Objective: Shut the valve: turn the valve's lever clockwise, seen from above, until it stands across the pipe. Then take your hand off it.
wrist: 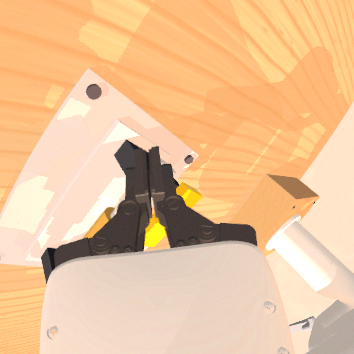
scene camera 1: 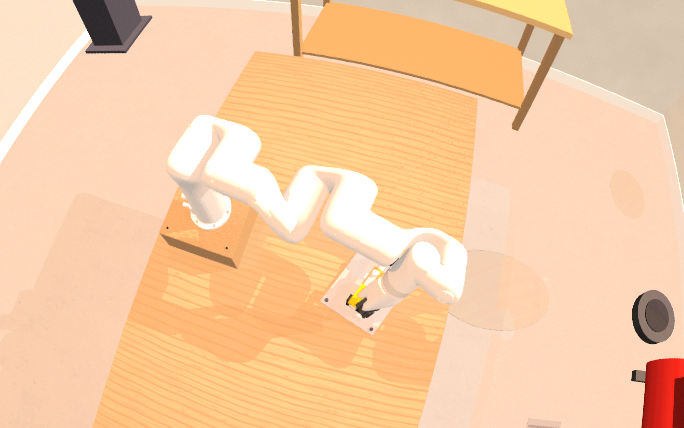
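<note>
The valve's yellow lever [scene camera 1: 359, 291] [wrist: 156, 234] shows in part, with its wider end [wrist: 189, 195] beside the right finger in the wrist view. It points roughly along the pipe, not across it. The valve stands on a pale base plate [scene camera 1: 343, 285] [wrist: 40, 190]. Dark blocks [wrist: 127, 156] show at the pipe's ends, and part of the orange-yellow valve body [wrist: 102, 222] shows left of the fingers. My gripper [scene camera 1: 367, 308] [wrist: 148, 161] is shut and empty, low over the plate, close beside the lever's end. The fingers hide part of the lever; contact cannot be told.
The plate lies on a wooden table top [scene camera 1: 282, 383] [wrist: 45, 30]. The arm's base stands on a wooden block [scene camera 1: 201, 247] [wrist: 255, 210]. A shelf table [scene camera 1: 413, 50] stands at the back. A red object [scene camera 1: 660, 393] and a dark disc [scene camera 1: 655, 315] are at the far right.
</note>
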